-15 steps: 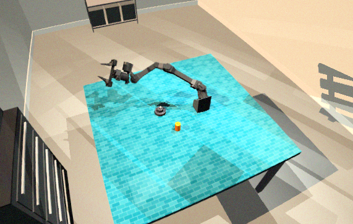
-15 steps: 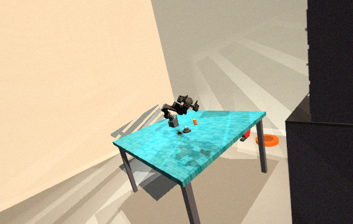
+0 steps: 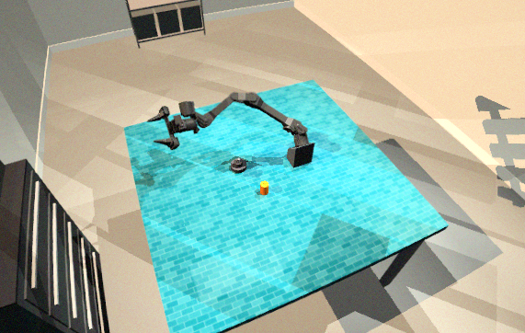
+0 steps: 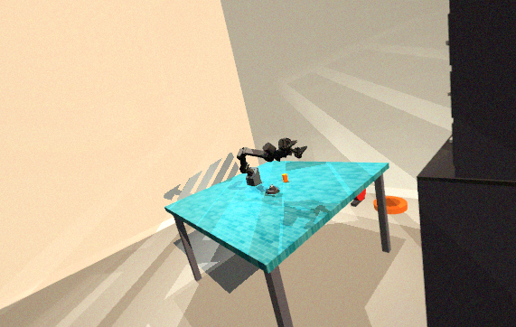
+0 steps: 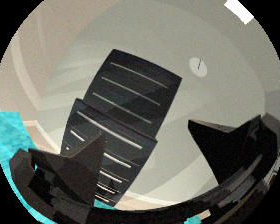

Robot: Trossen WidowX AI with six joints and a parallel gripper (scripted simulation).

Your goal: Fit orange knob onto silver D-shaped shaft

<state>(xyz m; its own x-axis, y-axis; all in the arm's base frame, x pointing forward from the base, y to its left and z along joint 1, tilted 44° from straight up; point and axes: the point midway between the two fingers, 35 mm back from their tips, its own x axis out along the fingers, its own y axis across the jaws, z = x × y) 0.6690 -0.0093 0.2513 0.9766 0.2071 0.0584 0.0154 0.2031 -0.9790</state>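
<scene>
Now: gripper tip 400 mm past the orange knob, 270 mm to the right of it and 310 mm above it. The rest, counted from my gripper tip: round pedestal 370 mm behind, 70 mm to the left, 320 mm below.
</scene>
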